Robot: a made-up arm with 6 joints. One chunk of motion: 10 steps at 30 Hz.
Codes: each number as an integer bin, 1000 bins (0 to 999) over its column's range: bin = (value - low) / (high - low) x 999, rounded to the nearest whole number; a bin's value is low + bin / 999 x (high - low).
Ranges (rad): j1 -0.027..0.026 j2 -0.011..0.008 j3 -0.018..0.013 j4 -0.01..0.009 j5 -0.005..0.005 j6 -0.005..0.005
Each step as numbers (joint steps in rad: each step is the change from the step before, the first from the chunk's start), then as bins.
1 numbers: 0.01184 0.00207 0.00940 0.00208 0.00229 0.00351
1 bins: 732 687 883 635 728 850
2 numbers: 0.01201 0.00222 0.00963 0.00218 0.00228 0.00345
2 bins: 735 695 890 640 727 844
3 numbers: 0.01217 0.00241 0.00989 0.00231 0.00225 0.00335
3 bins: 738 705 899 647 724 834
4 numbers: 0.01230 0.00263 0.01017 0.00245 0.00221 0.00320
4 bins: 741 717 908 655 720 819
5 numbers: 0.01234 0.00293 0.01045 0.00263 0.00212 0.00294
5 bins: 742 732 917 664 711 793
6 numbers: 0.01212 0.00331 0.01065 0.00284 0.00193 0.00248
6 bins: 737 752 923 675 692 747
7 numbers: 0.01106 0.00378 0.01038 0.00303 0.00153 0.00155
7 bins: 717 777 915 685 652 654
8 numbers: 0.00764 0.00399 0.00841 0.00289 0.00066 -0.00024
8 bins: 653 788 851 678 565 476
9 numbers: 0.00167 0.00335 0.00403 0.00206 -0.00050 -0.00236
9 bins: 540 755 710 634 450 264
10 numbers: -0.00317 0.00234 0.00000 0.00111 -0.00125 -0.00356
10 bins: 449 701 580 584 375 144
